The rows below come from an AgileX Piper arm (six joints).
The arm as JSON. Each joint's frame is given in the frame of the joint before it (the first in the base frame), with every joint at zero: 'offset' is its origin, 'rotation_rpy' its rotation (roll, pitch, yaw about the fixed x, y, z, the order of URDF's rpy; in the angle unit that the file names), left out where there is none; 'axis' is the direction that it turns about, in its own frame. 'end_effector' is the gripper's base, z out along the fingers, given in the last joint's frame.
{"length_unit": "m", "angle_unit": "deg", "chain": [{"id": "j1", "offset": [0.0, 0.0, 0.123], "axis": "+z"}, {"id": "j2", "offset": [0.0, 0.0, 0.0], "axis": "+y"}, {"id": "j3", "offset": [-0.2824, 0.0, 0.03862], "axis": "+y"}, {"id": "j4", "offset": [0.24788, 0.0, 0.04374], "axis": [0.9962, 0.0, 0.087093]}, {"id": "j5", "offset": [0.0, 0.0, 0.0], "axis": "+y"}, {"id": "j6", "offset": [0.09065, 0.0, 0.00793], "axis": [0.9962, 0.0, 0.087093]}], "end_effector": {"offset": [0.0, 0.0, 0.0], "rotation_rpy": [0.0, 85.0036, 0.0]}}
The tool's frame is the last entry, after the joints.
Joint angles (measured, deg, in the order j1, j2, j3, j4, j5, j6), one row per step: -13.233 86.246 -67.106 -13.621 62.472 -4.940; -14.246 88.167 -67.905 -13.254 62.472 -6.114; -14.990 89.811 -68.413 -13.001 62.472 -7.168; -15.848 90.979 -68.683 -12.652 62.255 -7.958; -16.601 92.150 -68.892 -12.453 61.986 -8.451; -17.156 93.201 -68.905 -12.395 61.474 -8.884; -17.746 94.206 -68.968 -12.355 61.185 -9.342; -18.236 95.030 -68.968 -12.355 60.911 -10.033
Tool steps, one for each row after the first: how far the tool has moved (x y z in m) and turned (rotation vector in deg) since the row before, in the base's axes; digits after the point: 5 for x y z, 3 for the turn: 0.00533 -0.00613 -0.00621 0.409 1.304 0.011; 0.00413 -0.00474 -0.00632 0.363 1.299 0.196; 0.00240 -0.00486 -0.00501 0.412 0.760 -0.154; 0.00233 -0.00457 -0.00533 0.335 0.730 -0.283; 0.00213 -0.00363 -0.00555 0.195 0.589 -0.051; 0.00160 -0.00380 -0.00518 0.209 0.716 -0.102; 0.00112 -0.00317 -0.00451 0.132 0.678 0.236
